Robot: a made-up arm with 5 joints.
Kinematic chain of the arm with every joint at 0, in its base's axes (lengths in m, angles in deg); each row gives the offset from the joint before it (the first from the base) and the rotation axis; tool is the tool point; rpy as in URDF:
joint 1: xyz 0.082 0 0.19 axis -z
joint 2: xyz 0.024 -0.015 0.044 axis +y
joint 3: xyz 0.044 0 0.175 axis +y
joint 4: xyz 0.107 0 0.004 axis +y
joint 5: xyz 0.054 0.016 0 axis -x
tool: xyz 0 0 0 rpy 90 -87.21 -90
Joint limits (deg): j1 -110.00..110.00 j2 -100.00..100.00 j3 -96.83..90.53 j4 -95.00..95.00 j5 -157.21..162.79
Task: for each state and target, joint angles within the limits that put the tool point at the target. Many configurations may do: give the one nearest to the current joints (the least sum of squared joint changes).
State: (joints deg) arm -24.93 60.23 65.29 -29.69 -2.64
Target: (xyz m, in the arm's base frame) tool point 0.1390 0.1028 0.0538
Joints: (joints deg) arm -60.51 90.84 42.43 -32.18 -2.64
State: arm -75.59 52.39 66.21 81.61 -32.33
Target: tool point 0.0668 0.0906 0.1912
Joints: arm -98.90 66.37 59.08 72.74 -32.33
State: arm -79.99 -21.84 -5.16 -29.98 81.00
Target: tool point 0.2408 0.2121 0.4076
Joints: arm -52.96 13.57 -8.20 -26.90 81.00
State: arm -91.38 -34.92 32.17 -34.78 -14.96
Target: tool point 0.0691 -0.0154 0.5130
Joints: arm -52.90 -52.43 3.39 -40.24 -14.96
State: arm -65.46 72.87 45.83 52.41 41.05
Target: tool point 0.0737 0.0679 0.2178
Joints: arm -96.13 66.53 77.20 59.15 41.05
